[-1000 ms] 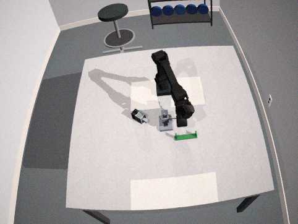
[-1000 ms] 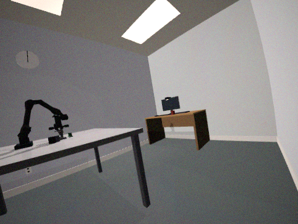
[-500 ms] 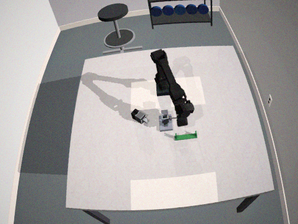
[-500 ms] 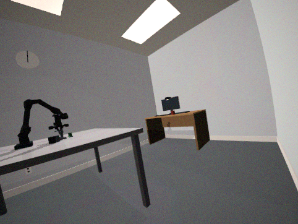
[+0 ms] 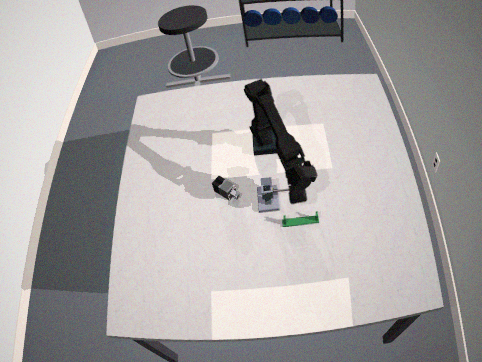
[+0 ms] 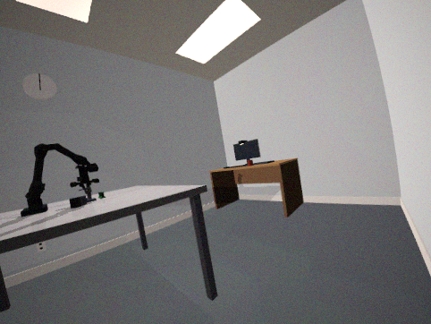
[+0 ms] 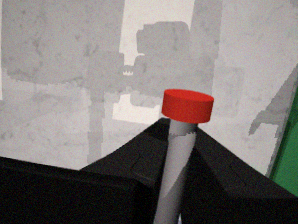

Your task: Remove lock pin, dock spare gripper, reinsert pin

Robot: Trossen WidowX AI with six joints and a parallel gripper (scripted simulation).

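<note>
The green cradle is 10 cm ahead of my gripper tip, 3 cm below it and 2 cm to the right of it. The rest, counted from my gripper tip: spare gripper: 26 cm to the right, 10 cm behind, 2 cm below; mount: 11 cm to the right, 3 cm behind.
</note>
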